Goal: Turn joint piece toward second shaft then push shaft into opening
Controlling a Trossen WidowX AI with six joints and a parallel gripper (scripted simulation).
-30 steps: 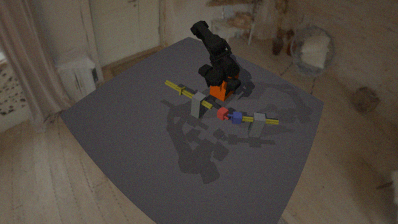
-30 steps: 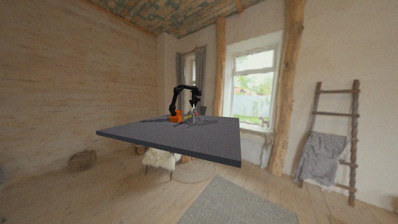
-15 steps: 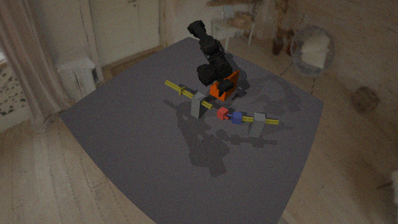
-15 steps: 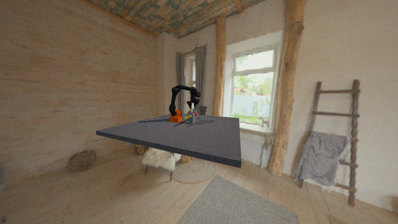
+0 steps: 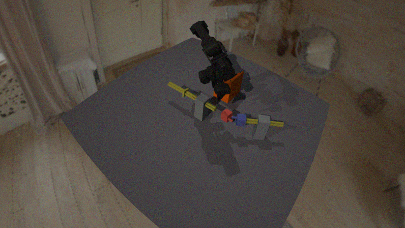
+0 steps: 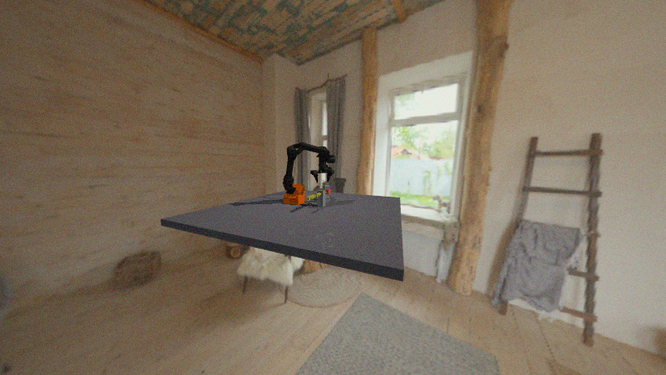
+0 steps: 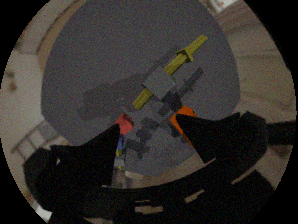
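Right now my gripper tip is 80 mm to the right of the red joint piece and 80 mm above it.
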